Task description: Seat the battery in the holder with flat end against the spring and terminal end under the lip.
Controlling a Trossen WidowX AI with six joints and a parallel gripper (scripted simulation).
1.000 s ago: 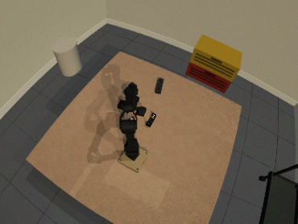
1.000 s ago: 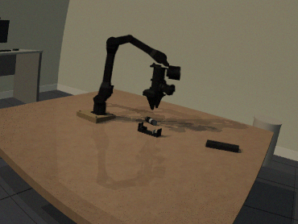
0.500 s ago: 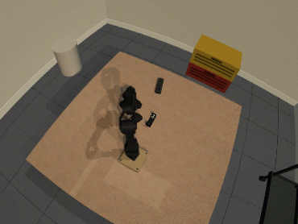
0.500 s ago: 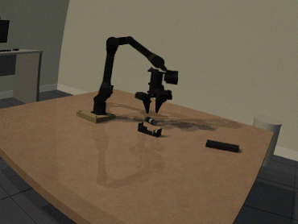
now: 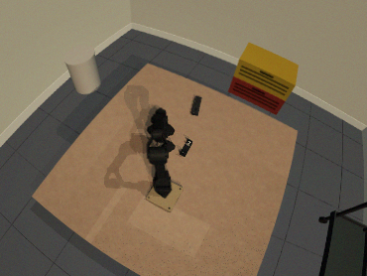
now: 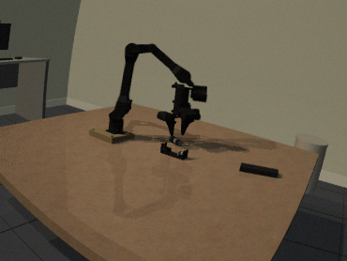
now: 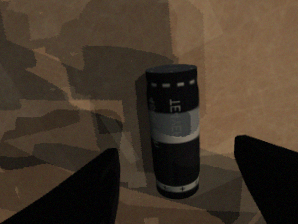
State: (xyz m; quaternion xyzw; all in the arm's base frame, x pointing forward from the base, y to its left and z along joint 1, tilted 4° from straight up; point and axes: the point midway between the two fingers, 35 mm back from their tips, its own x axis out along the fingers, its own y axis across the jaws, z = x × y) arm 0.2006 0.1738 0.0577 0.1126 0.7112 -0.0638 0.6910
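My gripper tip is now 13 cm short of the spring coil, 11 cm to the left of it and 2 cm above it.
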